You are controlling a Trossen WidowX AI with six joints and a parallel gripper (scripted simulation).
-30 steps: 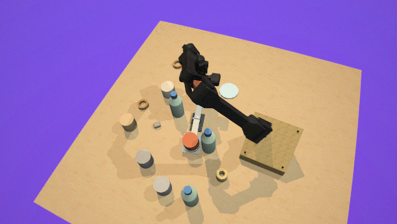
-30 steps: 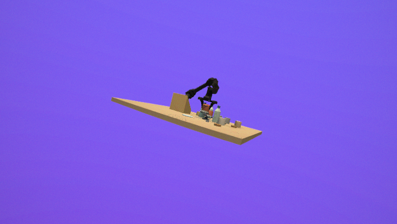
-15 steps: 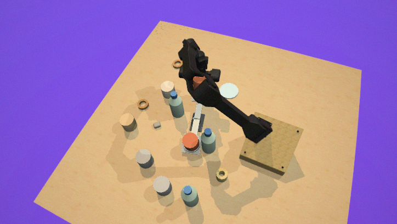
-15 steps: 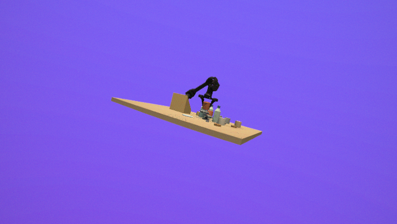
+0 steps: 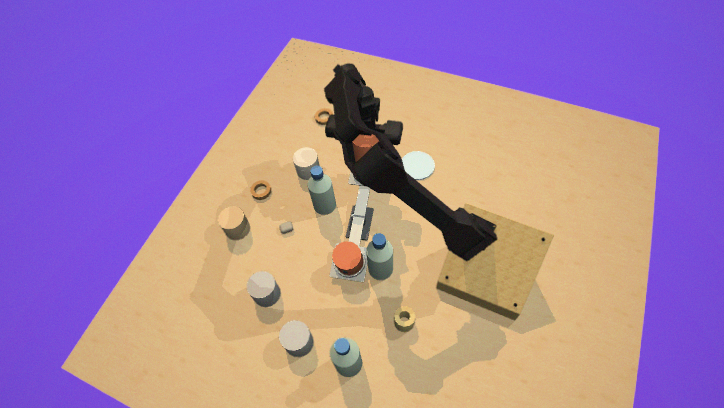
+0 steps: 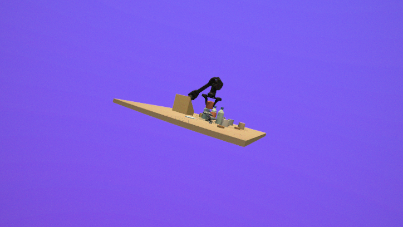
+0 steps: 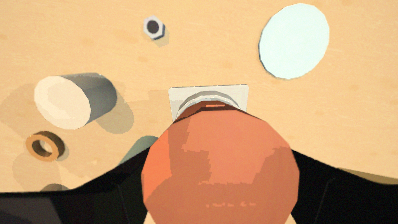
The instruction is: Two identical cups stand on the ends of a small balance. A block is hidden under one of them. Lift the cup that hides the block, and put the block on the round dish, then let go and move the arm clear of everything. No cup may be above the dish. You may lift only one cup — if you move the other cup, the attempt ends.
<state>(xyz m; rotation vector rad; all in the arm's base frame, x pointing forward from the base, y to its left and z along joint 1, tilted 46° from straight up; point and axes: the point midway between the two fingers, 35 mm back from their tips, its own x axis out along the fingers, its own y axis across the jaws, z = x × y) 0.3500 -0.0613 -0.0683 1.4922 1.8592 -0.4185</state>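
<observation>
My gripper tip is now 6 cm above the grey block, 1 cm to the right of it and 1 cm past it. Round my gripper tip: small nut: 14 cm below, 10 cm ahead, 8 cm to the right; orange cup: 2 cm to the right, 1 cm ahead, 1 cm above; balance: 13 cm to the left, 11 cm below, 4 cm behind.
</observation>
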